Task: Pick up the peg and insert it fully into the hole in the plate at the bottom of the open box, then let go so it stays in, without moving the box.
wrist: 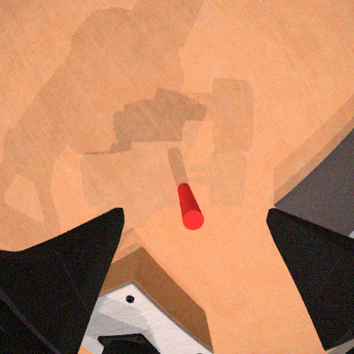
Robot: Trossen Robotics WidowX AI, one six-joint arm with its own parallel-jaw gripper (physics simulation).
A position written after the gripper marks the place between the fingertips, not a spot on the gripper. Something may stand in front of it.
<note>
In view: the gripper (197, 215) and a red peg (192, 217).
</note>
